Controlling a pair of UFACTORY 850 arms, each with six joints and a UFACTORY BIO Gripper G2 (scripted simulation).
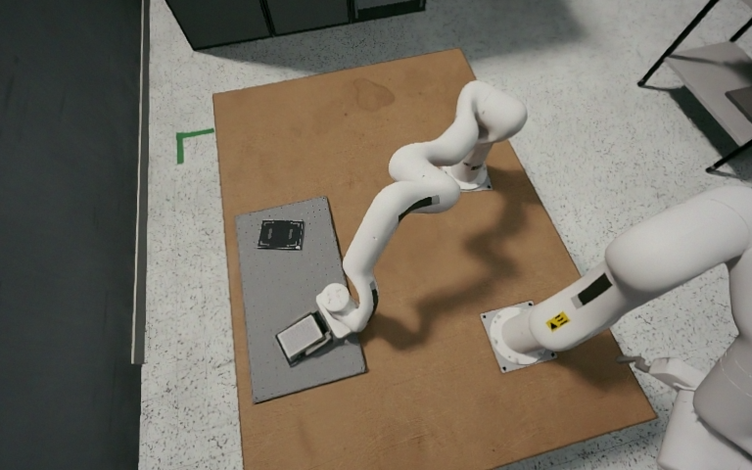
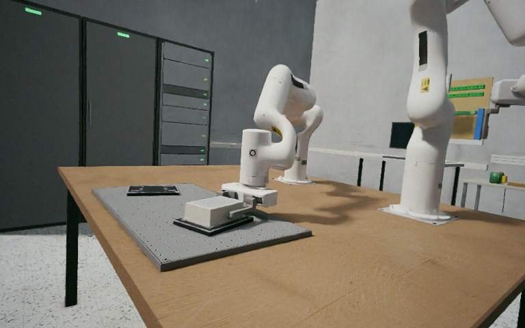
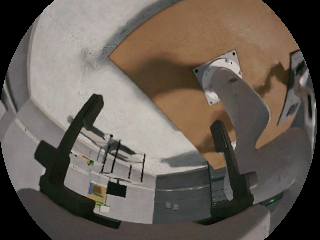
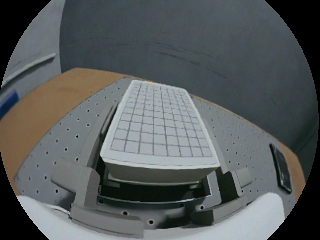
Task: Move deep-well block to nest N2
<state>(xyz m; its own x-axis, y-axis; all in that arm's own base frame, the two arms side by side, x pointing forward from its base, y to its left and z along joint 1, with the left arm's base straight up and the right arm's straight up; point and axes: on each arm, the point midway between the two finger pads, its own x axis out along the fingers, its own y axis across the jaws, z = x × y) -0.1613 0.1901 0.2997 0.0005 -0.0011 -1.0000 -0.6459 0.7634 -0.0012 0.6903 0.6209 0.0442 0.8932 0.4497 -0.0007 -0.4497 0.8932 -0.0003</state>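
Note:
My right hand is 10 mm short of the white deep-well block. Also, from my right hand: grey perforated board (30 mm ahead, 160 mm to the right, 30 mm below).

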